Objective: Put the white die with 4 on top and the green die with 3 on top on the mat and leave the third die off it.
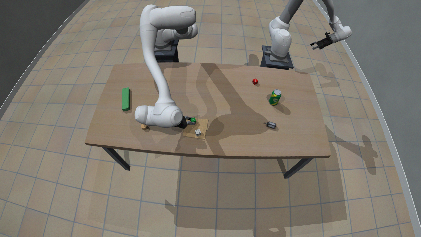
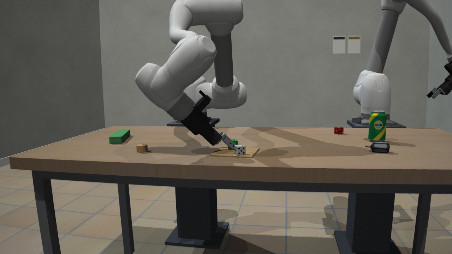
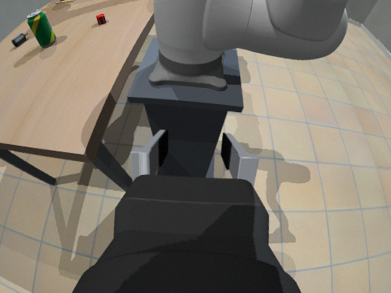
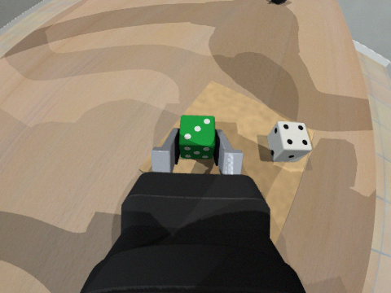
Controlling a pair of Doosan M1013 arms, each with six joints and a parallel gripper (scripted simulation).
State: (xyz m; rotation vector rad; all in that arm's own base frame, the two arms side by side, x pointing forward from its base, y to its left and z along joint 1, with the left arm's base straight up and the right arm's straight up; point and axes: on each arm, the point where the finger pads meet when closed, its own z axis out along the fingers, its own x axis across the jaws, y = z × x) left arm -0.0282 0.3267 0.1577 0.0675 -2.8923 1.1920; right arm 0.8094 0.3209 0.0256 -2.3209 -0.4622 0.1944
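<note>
Now: right hand 1 cm to the right of the green die. Also, from my right hand: tan mat (3 cm ahead, 3 cm to the left, 2 cm below); then wooden disc (7 cm ahead, 31 cm to the right, 1 cm below); then white die (7 cm ahead, 5 cm to the left, 1 cm below).
</note>
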